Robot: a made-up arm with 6 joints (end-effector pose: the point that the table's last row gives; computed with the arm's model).
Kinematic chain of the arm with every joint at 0, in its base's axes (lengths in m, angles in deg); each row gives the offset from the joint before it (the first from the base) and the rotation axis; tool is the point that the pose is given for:
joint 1: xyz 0 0 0.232 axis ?
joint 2: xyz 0 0 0 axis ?
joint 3: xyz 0 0 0.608 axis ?
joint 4: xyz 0 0 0 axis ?
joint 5: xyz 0.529 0 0 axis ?
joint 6: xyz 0 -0.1 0 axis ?
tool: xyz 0 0 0
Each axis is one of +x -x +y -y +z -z.
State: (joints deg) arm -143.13 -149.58 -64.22 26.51 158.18 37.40
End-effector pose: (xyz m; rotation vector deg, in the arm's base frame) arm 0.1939 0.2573 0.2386 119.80 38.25 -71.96
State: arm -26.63 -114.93 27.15 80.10 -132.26 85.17
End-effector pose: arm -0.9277 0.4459 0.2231 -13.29 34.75 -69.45
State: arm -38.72 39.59 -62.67 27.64 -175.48 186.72
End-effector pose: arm 0.1946 -0.2696 0.1738 126.27 -25.27 113.29
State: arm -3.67 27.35 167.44 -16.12 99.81 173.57
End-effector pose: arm -0.1146 -0.0889 1.1327 85.46 -19.29 -147.14
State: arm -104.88 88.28 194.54 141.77 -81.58 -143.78
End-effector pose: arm -0.0269 -0.4070 0.7408 86.92 133.91 27.59
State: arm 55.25 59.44 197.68 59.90 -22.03 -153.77
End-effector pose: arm 0.0819 0.0300 0.8289 -113.76 62.91 -104.58
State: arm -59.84 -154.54 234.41 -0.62 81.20 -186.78
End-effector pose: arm 0.0151 -0.2249 -0.0618 75.99 -35.93 106.89
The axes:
joint 1: +z
joint 2: +y
joint 3: -y
joint 4: -x
joint 5: -y
joint 6: -x

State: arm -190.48 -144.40 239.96 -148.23 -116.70 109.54
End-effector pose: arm -0.1627 -0.0564 -0.0921 -81.68 3.55 -56.31
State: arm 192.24 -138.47 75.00 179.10 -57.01 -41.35
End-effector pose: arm 0.8455 0.0811 -0.5162 23.61 88.58 -22.88
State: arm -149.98 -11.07 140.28 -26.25 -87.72 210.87
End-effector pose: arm 0.4398 0.3577 1.1211 33.13 -96.12 -23.14
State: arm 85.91 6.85 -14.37 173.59 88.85 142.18
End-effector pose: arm -0.0585 0.5753 0.6546 -49.79 99.21 25.28
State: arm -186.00 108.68 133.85 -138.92 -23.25 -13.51
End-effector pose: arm -1.0846 0.0382 0.2028 -1.07 -130.96 -39.36
